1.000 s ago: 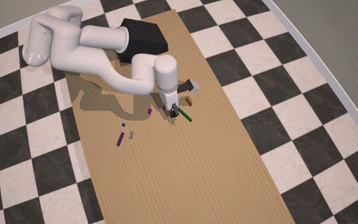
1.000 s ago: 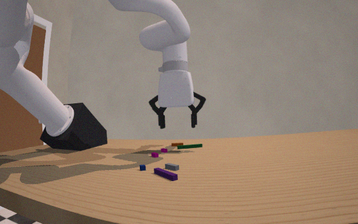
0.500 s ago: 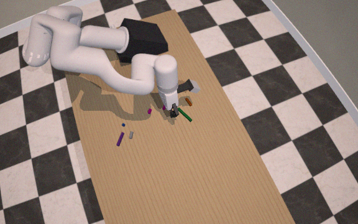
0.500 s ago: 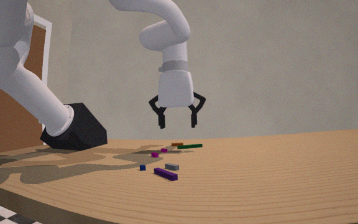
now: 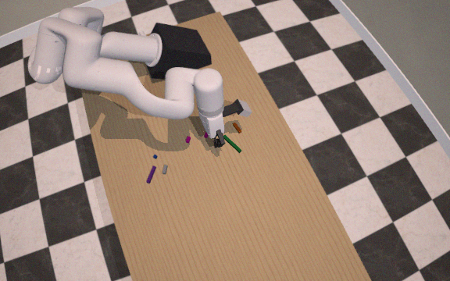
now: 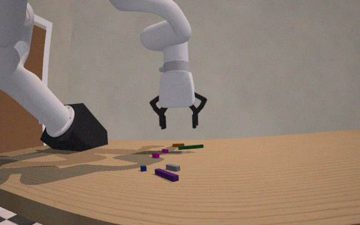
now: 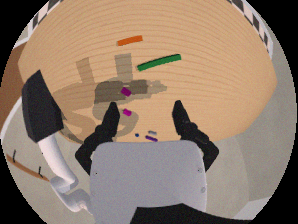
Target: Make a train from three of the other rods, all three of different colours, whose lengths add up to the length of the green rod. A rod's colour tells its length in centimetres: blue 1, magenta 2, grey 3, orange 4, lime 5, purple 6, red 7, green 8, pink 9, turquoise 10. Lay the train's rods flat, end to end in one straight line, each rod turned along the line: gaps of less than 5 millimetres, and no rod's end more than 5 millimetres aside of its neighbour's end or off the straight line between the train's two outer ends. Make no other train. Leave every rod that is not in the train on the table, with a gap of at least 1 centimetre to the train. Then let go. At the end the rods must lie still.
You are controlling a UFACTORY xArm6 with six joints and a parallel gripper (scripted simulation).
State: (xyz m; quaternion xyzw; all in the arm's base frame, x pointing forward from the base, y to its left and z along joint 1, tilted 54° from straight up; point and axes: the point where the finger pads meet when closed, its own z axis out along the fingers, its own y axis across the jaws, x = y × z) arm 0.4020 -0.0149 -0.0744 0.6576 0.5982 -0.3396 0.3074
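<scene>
My hand is 200 mm to the left of the blue rod, 70 mm above it and 50 mm past it. Also, from my hand: grey rod 190 mm to the right, 70 mm below, 10 mm ahead; then orange rod 90 mm to the left, 70 mm below, 20 mm behind; then green rod 70 mm below, 50 mm to the left, 30 mm ahead.
</scene>
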